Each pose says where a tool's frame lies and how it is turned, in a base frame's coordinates. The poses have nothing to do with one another.
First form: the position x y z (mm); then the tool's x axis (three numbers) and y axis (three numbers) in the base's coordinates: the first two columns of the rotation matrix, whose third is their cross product.
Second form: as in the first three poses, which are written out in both.
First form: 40 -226 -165 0.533 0.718 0.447 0.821 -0.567 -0.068
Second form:
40 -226 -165
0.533 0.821 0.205
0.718 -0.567 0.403
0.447 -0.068 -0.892

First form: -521 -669 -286 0.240 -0.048 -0.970 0.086 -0.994 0.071
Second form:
-521 -669 -286
0.240 0.086 -0.968
-0.048 -0.994 -0.100
-0.970 0.071 -0.234

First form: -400 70 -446 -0.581 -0.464 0.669 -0.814 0.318 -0.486
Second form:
-400 70 -446
-0.581 -0.814 0.013
-0.464 0.318 -0.827
0.669 -0.486 -0.562

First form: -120 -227 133 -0.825 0.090 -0.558 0.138 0.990 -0.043
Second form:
-120 -227 133
-0.825 0.138 0.549
0.090 0.990 -0.112
-0.558 -0.043 -0.829

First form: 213 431 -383 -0.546 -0.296 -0.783 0.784 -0.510 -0.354
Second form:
213 431 -383
-0.546 0.784 -0.295
-0.296 -0.510 -0.807
-0.783 -0.354 0.511

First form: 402 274 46 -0.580 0.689 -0.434 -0.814 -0.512 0.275
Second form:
402 274 46
-0.580 -0.814 -0.033
0.689 -0.512 0.513
-0.434 0.275 0.858

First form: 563 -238 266 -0.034 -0.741 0.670 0.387 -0.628 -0.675
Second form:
563 -238 266
-0.034 0.387 0.921
-0.741 -0.628 0.236
0.670 -0.675 0.308

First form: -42 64 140 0.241 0.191 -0.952 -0.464 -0.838 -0.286
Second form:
-42 64 140
0.241 -0.464 -0.852
0.191 -0.838 0.511
-0.952 -0.286 -0.113

